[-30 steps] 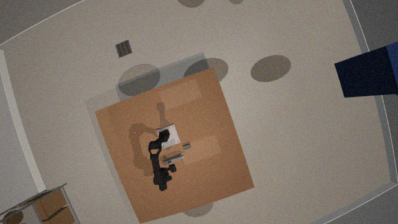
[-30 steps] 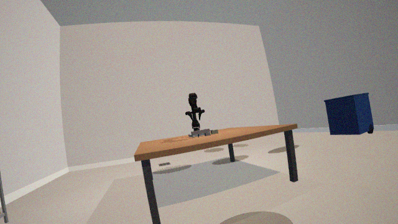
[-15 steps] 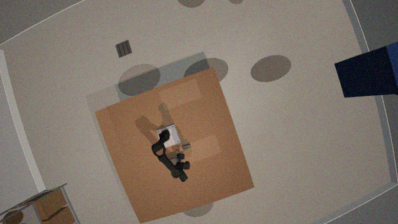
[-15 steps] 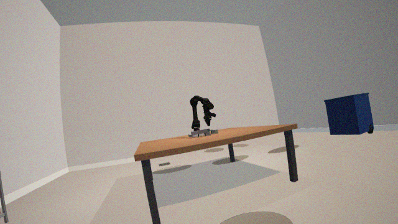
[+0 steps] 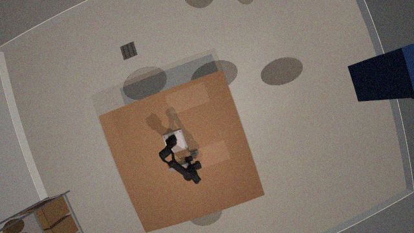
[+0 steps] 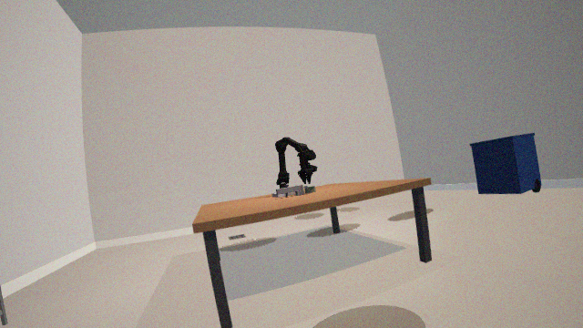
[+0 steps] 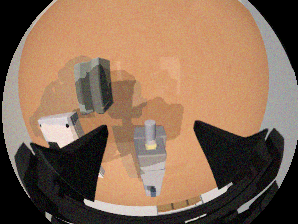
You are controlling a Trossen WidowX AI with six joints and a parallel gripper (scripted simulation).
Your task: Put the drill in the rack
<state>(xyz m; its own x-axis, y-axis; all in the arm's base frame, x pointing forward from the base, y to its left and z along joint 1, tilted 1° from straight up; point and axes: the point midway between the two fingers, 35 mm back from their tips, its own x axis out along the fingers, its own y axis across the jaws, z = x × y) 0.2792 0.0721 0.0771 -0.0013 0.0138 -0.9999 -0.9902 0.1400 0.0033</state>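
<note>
My gripper tip is now 1 cm past the drill, 7 cm to the left of it and 2 cm above it. Round my gripper tip: long grey fixture (2 cm behind, 12 cm to the right, 3 cm below); small grey block (7 cm behind, 5 cm to the left, 5 cm below).
</note>
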